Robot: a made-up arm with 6 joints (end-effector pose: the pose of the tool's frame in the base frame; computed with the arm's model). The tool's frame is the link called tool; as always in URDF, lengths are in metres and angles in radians. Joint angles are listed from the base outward.
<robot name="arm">
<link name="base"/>
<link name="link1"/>
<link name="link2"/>
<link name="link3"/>
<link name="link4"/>
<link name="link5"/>
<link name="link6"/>
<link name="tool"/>
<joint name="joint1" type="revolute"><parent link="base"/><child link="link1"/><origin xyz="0 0 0.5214"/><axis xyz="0 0 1"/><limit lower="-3.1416" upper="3.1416"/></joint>
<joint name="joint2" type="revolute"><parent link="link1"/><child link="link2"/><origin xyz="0.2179 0 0" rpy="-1.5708 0 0"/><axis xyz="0 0 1"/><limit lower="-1.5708" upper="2.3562"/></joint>
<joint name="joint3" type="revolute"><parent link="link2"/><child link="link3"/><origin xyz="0 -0.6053 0" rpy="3.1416 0 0"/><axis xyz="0 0 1"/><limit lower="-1.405" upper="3.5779"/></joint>
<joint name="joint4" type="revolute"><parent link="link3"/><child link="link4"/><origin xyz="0 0.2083 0" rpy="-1.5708 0 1.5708"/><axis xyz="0 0 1"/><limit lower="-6.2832" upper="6.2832"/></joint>
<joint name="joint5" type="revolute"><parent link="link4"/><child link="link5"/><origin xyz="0 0 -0.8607" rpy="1.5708 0 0"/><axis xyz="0 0 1"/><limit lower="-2.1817" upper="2.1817"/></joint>
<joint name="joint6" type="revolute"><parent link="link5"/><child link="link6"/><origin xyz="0 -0.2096 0" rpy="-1.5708 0 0"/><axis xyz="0 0 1"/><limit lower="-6.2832" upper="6.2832"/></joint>
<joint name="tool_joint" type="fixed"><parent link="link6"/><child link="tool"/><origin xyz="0 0 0" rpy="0 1.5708 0"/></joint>
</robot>
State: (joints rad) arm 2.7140 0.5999 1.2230 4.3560 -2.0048 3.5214
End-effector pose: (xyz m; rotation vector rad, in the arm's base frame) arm -1.0082 0.2636 1.6949 -2.0649 1.8135 -0.4616
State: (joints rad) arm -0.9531 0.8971 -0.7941 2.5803 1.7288 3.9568
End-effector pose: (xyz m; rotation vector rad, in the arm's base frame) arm 0.4514 -0.4452 0.0733 1.9176 1.8061 0.9841
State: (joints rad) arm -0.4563 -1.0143 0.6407 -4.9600 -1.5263 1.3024
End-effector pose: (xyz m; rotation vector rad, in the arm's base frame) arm -0.5613 0.0494 1.6949 -0.9200 1.0379 -1.5701
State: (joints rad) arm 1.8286 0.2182 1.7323 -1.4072 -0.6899 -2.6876
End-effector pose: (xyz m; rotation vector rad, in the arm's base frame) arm -0.1835 0.1797 2.1436 -0.1623 -2.2410 -0.4013
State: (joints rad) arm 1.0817 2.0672 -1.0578 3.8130 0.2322 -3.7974
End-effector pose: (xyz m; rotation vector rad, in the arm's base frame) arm -0.1199 -0.2891 0.0449 1.7190 -2.4461 0.1098
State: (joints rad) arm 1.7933 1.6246 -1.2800 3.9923 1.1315 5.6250
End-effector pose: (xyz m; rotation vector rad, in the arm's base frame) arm 0.1571 -0.0480 0.1850 -0.4296 -0.4153 -0.5287
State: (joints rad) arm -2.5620 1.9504 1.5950 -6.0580 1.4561 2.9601
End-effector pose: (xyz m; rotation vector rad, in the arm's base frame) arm -1.4409 -0.9988 0.3748 0.9059 -1.8874 0.3722
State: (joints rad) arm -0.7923 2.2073 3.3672 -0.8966 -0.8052 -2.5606
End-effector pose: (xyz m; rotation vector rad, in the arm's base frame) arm 0.7877 -0.6305 1.1294 2.8143 -0.2274 0.6623
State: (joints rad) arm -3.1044 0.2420 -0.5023 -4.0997 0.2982 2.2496
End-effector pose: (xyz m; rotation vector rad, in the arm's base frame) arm -1.2578 -0.0972 0.5174 -0.9910 1.9661 1.3602
